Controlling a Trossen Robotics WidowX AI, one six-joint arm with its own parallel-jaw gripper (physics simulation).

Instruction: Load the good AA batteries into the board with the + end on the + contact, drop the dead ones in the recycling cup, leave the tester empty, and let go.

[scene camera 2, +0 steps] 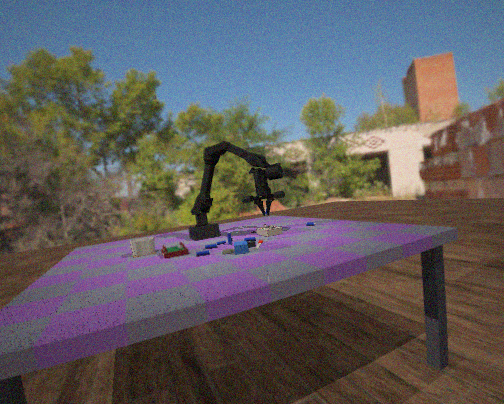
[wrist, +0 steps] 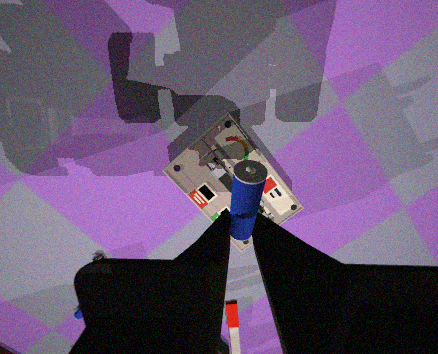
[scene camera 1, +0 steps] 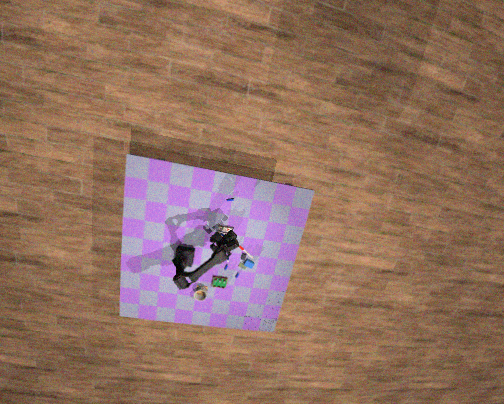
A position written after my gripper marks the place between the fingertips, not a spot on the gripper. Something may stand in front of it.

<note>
I see my gripper (wrist: pixel 240 218) and a grey battery tester (wrist: pixel 204 170).
</note>
